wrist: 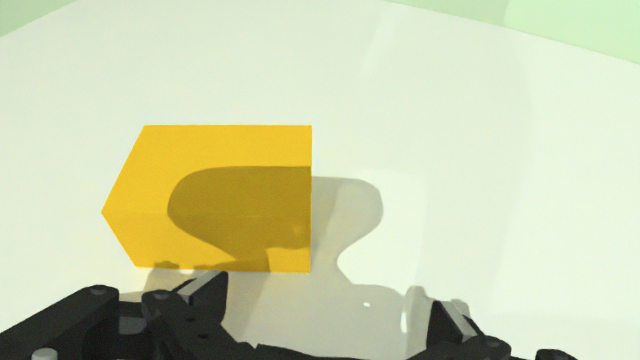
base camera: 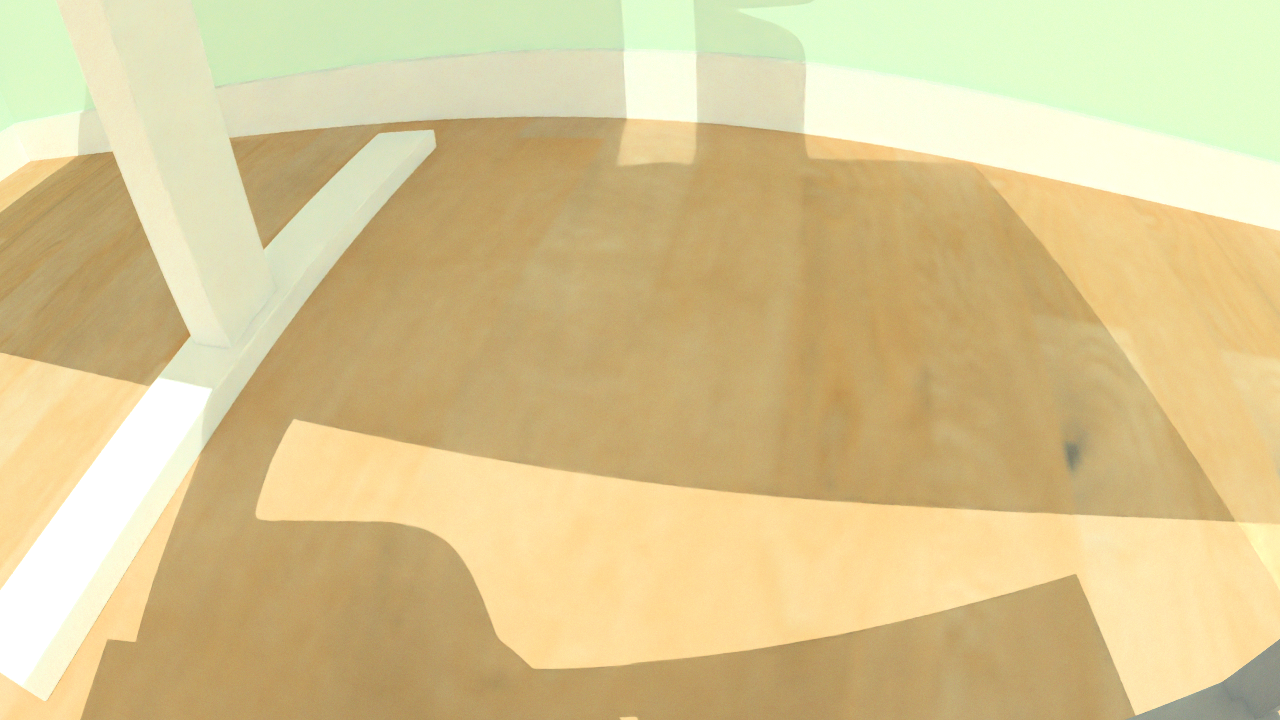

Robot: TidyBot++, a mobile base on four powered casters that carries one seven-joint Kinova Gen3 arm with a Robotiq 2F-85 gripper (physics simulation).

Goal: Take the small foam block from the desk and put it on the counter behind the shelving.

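Frame: origin at the arm's base, x down, y right, z back, level; centimetres.
Where they show: gripper, fingertip midpoint: [wrist: 326, 309].
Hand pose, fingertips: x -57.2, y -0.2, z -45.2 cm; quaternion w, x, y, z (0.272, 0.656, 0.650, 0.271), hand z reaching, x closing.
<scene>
After its pixels a point has its place.
The small foam block [wrist: 225, 195] {y -5.1, x -59.9, z -48.4 cm} is yellow and lies on the white desk top [wrist: 450, 125] {y 7.1, x -55.4, z -61.4 cm} in the wrist view, left of the middle. The gripper's shadow falls across the block and the desk to its right. My gripper [wrist: 326, 309] {y -0.2, x -57.2, z -45.2 cm} is open and empty at the lower edge of the wrist view. Its left finger shows just below the block's near edge; its right finger is well to the right of the block. Neither the counter nor the shelving can be made out in these views.
In the base camera view a white leg [base camera: 170, 179] {y -30.8, x 21.6, z -52.8 cm} rises from a long white foot bar [base camera: 107, 492] at the left. A pale green wall [base camera: 447, 26] {y -17.4, x 26.7, z -98.8 cm} with a white baseboard [base camera: 501, 85] {y -11.1, x 35.1, z -95.5 cm} runs behind the wooden floor [base camera: 626, 313] {y 1.1, x 39.6, z -54.6 cm}. A grey surface [base camera: 1253, 694] shows at the lower right corner.
</scene>
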